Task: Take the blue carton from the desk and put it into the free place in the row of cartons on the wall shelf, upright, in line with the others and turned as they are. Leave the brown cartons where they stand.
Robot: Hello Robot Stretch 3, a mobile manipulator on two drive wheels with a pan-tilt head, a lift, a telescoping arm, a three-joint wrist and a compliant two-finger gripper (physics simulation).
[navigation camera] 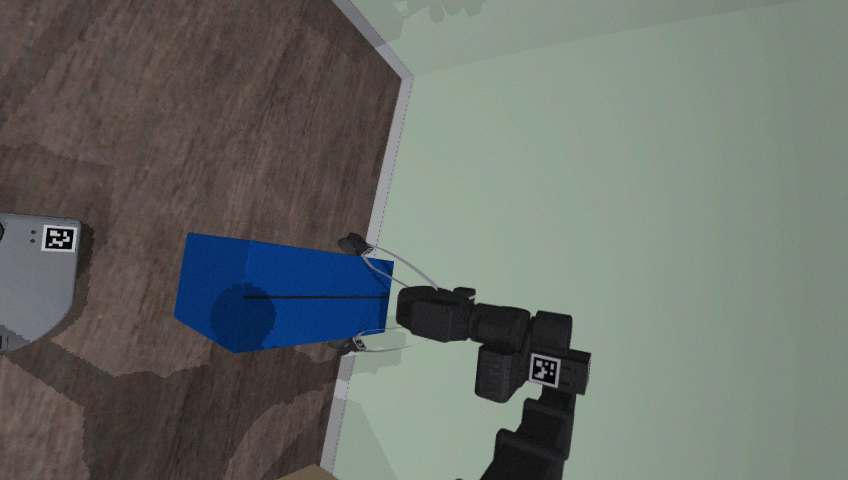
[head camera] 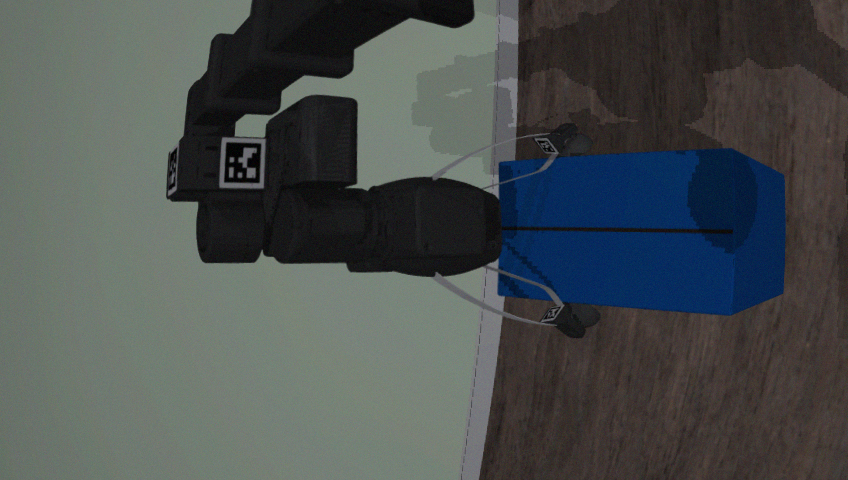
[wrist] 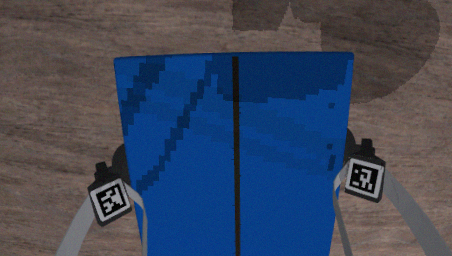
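Frame: origin at the robot's base, x ahead, y left, z up, level; centimetres.
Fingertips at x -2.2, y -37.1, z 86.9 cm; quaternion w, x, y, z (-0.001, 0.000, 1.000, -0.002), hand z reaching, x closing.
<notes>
A point is followed by its place in that frame.
The blue carton (head camera: 624,190) {x -4.8, y -29.6, z 91.7 cm} (navigation camera: 303,273) {x 1.4, y -26.7, z 91.6 cm} (wrist: 285,210) has a thin dark line down its long face. It is held off the floor. My gripper (head camera: 578,231) {x -2.2, y -37.1, z 86.9 cm} (navigation camera: 346,294) {x -2.2, y -37.1, z 86.9 cm} (wrist: 233,154) {x -2.2, y -37.1, z 86.9 cm} is shut on it, one fingertip at each side, near the end of the carton closest to the wrist. In the wrist view the carton's lower part runs out of the picture. The brown cartons, the wall shelf and the desk do not show in the head camera view or the navigation camera view.
The pale green wall (head camera: 297,368) {x 26.7, y -142.9, z 68.4 cm} (navigation camera: 684,208) {x 29.7, y -143.4, z 146.5 cm} meets the brown wood floor (head camera: 654,392) {x 36.9, y -79.1, z 0.0 cm} (navigation camera: 238,118) {x 48.7, y -59.4, z 0.0 cm} at a light skirting board (head camera: 489,386) {x 40.6, y -143.8, z 1.8 cm} (navigation camera: 392,142) {x 68.3, y -148.4, z 4.0 cm}, with a room corner in the navigation view. My grey base (navigation camera: 35,285) {x -11.2, y -9.7, z 16.0 cm} is at the left. A tan surface (navigation camera: 312,474) {x -110.1, y -107.0, z 7.1 cm} shows at the bottom edge.
</notes>
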